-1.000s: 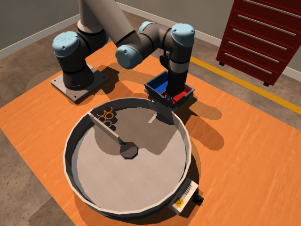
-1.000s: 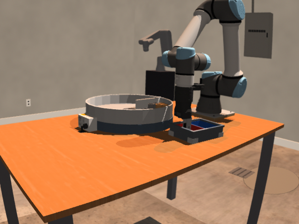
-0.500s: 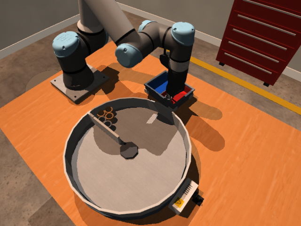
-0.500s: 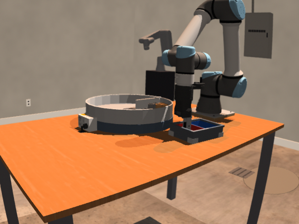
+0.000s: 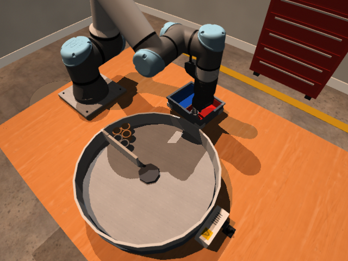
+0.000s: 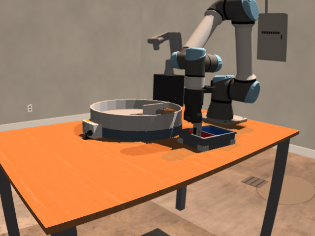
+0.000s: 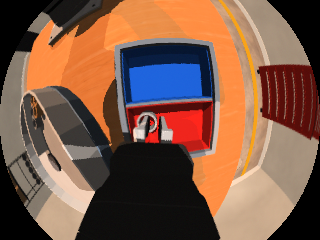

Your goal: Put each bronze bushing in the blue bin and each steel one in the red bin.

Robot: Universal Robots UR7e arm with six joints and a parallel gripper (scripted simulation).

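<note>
Right now the bin is 3 cm behind my hand, 3 cm to the left of it and 2 cm below it. The rest, counted from my hand: turntable: 5 cm ahead, 32 cm to the right, 1 cm above.
</note>
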